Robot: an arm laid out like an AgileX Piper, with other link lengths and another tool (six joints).
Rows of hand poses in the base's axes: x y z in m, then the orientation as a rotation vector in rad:
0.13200, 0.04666, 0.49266, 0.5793, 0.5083, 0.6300
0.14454, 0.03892, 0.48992, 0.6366, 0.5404, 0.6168
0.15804, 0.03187, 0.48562, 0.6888, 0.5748, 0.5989
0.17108, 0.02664, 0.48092, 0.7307, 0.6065, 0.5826
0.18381, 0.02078, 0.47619, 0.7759, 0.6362, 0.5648
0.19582, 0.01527, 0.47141, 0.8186, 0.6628, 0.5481
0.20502, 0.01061, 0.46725, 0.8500, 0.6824, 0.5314
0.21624, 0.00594, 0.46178, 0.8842, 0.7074, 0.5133
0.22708, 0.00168, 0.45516, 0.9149, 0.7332, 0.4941
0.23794, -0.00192, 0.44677, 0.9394, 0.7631, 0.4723
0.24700, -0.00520, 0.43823, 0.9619, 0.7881, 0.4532
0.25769, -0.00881, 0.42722, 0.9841, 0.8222, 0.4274
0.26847, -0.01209, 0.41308, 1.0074, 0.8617, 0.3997
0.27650, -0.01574, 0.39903, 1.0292, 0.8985, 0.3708
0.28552, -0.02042, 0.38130, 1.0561, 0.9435, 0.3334
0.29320, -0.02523, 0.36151, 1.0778, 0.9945, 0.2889
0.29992, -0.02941, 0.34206, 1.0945, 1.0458, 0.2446
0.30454, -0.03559, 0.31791, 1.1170, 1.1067, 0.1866
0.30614, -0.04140, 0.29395, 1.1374, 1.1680, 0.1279
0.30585, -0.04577, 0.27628, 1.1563, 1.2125, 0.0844
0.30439, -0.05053, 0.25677, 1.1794, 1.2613, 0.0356
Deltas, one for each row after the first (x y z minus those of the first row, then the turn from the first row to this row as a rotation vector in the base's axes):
0.01254, -0.00774, -0.00274, 0.0398, 0.0505, -0.0116
0.02604, -0.01479, -0.00704, 0.0732, 0.1024, -0.0253
0.03908, -0.02002, -0.01174, 0.0987, 0.1480, -0.0363
0.05181, -0.02588, -0.01647, 0.1273, 0.1934, -0.0494
0.06382, -0.03139, -0.02125, 0.1549, 0.2350, -0.0618
0.07302, -0.03605, -0.02541, 0.1741, 0.2667, -0.0746
0.08424, -0.04072, -0.03088, 0.1942, 0.3044, -0.0870
0.09508, -0.04498, -0.03750, 0.2109, 0.3419, -0.0994
0.10594, -0.04858, -0.04589, 0.2205, 0.3815, -0.1116
0.11500, -0.05186, -0.05443, 0.2302, 0.4155, -0.1226
0.12569, -0.05547, -0.06544, 0.2361, 0.4590, -0.1361
0.13647, -0.05875, -0.07958, 0.2416, 0.5082, -0.1492
0.14450, -0.06240, -0.09363, 0.2462, 0.5549, -0.1637
0.15352, -0.06708, -0.11136, 0.2519, 0.6127, -0.1829
0.16120, -0.07189, -0.13115, 0.2503, 0.6760, -0.2048
0.16792, -0.07607, -0.15060, 0.2447, 0.7381, -0.2254
0.17254, -0.08225, -0.17475, 0.2398, 0.8145, -0.2539
0.17414, -0.08806, -0.19871, 0.2335, 0.8912, -0.2817
0.17385, -0.09243, -0.21638, 0.2330, 0.9488, -0.3024
0.17239, -0.09719, -0.23589, 0.2348, 1.0132, -0.3256

